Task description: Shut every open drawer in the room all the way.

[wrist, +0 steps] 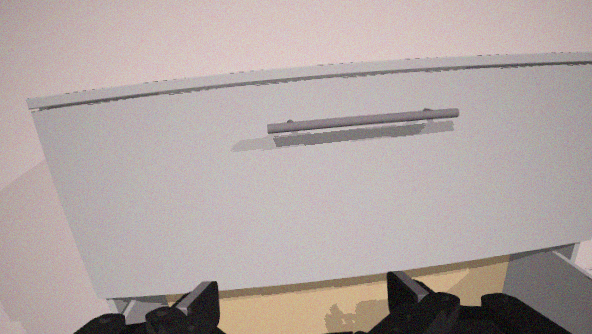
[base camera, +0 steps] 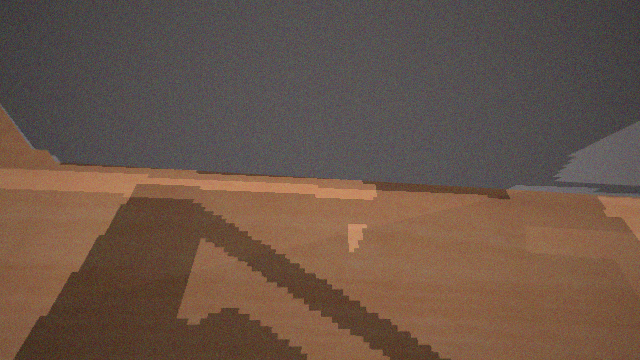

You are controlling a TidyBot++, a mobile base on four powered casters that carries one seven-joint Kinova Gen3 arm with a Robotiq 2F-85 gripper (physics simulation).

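Frame: origin at the arm's base, x ahead, y left, z up, level; centimetres.
Where they show: gripper, fingertip midpoint: (wrist: pixel 302 296).
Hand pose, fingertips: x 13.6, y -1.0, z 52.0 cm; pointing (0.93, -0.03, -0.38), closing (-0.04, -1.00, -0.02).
Things, the pixels of their top centre, and the offset from my fingertips. "pt": a spot on its surface instead. Level surfaces: height alone.
- grey bar handle at a spot on its surface: (wrist: pixel 363 121) pt dx +24.9, dy -9.7, dz +3.9 cm
- wooden floor at its surface level: dz -91.7 cm
- lighter grey patch at a spot on its surface: (base camera: pixel 610 155) pt dx +28.7, dy -31.9, dz -83.2 cm
A light grey chest of drawers stands against the wall in the wrist view. Its upper drawer (wrist: pixel 320 200), with a grey bar handle (wrist: pixel 363 121), sits flush under the cabinet's top board. Below it the lower drawer (wrist: pixel 280 312) is pulled out; its yellowish inside and part of a grey side wall show, while its front is out of view below. My gripper (wrist: pixel 302 296) is open, with its two black fingers wide apart in front of the lower drawer's opening and nothing between them. The gripper does not show in the base camera view.
In the base camera view a large dark grey surface (base camera: pixel 320 90) fills the upper part, close ahead over the wooden floor (base camera: pixel 450 280). Dark shadows lie on the floor. A lighter grey patch (base camera: pixel 610 155) shows at the right. A pale wall (wrist: pixel 250 30) stands behind the chest.
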